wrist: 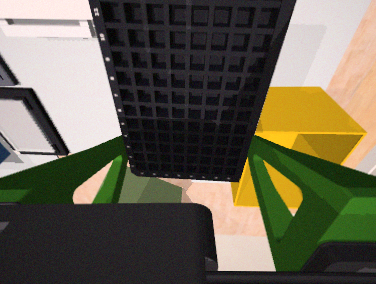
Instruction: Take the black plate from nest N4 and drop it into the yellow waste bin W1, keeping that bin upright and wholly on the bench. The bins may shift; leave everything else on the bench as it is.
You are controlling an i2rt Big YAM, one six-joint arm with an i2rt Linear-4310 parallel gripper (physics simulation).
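Frame: origin at the arm's base, x up, y left, z back, level; centimetres.
Where they show: gripper, between the fingertips: (187,142).
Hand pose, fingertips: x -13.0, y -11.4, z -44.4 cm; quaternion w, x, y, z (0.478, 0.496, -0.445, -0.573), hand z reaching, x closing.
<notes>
After its pixels a point has its place.
The black plate (192,85) @(x -12.6, y -11.1, z -48.7 cm), a grid of square wells with small white marks along its left edge, fills the upper middle of the wrist view. My gripper (187,142) @(x -13.0, y -11.4, z -44.4 cm) is shut on it, one green finger at each long side near the plate's lower end. A yellow bin (305,112) @(x -26.1, y -27.3, z -41.0 cm) shows at the right, below and behind the plate and the right finger; its opening partly shows, and part of it is hidden. I cannot read a label on the bin. Nest N4 cannot be made out.
A black-rimmed frame (61,145) @(x -32.7, y 14.5, z -20.6 cm) with a pale inside lies at the left, and part of another dark-edged thing shows above it. A white block with a slot (47,28) @(x -29.3, y 7.0, z -45.2 cm) is at the upper left. A grey-green box-like thing (155,192) @(x -29.8, y -7.0, z -11.2 cm) shows below the plate, over wood-coloured surface.
</notes>
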